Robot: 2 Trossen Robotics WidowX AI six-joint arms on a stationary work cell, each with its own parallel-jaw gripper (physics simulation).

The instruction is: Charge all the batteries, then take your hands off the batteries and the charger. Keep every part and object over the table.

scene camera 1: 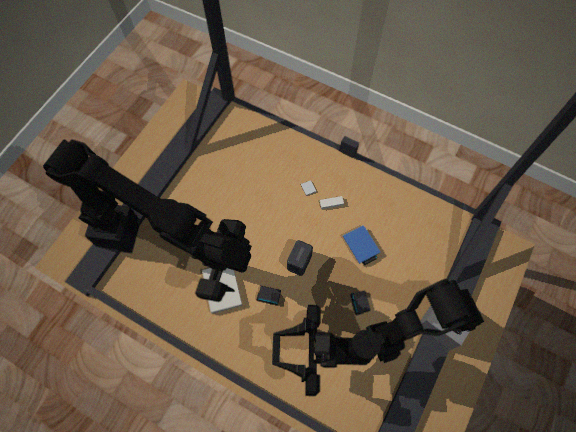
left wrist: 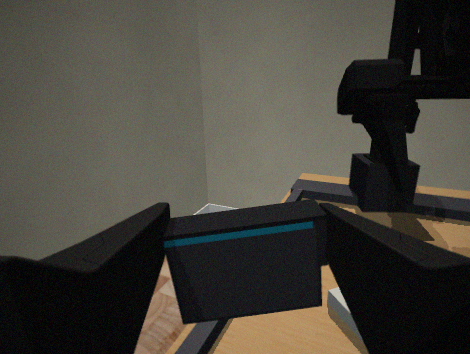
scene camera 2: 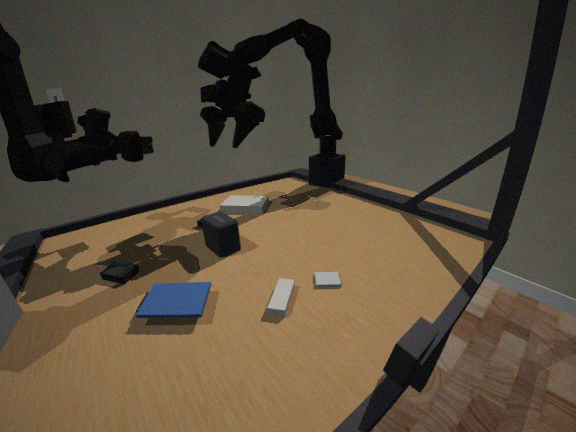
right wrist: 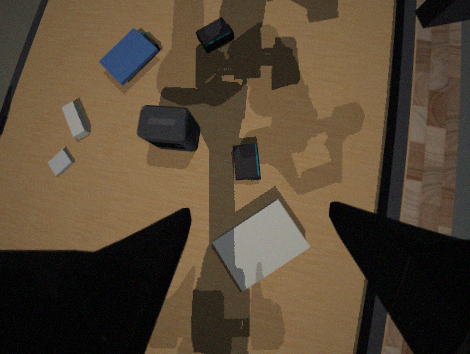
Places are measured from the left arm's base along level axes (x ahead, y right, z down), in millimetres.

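Pixels of known places: left gripper, between the fingertips: point(scene camera 1: 272, 348) point(left wrist: 244, 213) point(scene camera 2: 144, 138); right gripper, between the fingertips: point(scene camera 1: 239, 272) point(left wrist: 466, 194) point(scene camera 2: 222, 147) point(right wrist: 259, 211); right arm's base, origin of its link: point(scene camera 1: 107, 221) point(scene camera 2: 327, 155).
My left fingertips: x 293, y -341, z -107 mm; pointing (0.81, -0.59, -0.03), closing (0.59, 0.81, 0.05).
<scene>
Ahead of a thing's pixels: the offset from my left fingertips to its middle.
My left gripper point(scene camera 1: 276, 348) point(scene camera 2: 147, 144) point(left wrist: 244, 213) is shut on a black battery with a teal stripe {dx -5, dy +5, dz +17 mm} point(left wrist: 250, 272), held high in the air. A similar black block {dx +120, dy +120, dz +208 mm} point(scene camera 1: 269, 295) point(right wrist: 246, 161) lies on the table beside the white slab, mostly hidden in scene camera 2. Another black, teal-edged block {dx -87, dy +255, dz +208 mm} point(scene camera 1: 360, 302) point(scene camera 2: 120, 272) point(right wrist: 215, 35) lies farther right in scene camera 1. An upright dark grey box {dx +113, dy +249, dz +183 mm} point(scene camera 1: 300, 257) point(scene camera 2: 221, 235) point(right wrist: 167, 127) stands between them and the white pieces. I cannot tell which object is the charger. My right gripper point(scene camera 2: 224, 146) point(right wrist: 258, 211) is open and empty, high above the white slab.
A white slab {dx +232, dy +58, dz +206 mm} point(scene camera 1: 227, 302) point(scene camera 2: 245, 203) point(right wrist: 265, 245) lies below my right gripper. A blue slab {dx +5, dy +391, dz +198 mm} point(scene camera 1: 361, 244) point(scene camera 2: 175, 300) point(right wrist: 129, 56) has a dark part underneath. A white bar {dx +148, dy +448, dz +208 mm} point(scene camera 1: 332, 202) point(scene camera 2: 281, 297) and a small white block {dx +232, dy +447, dz +212 mm} point(scene camera 1: 308, 188) point(scene camera 2: 327, 280) lie nearby. Dark rails border the table.
</scene>
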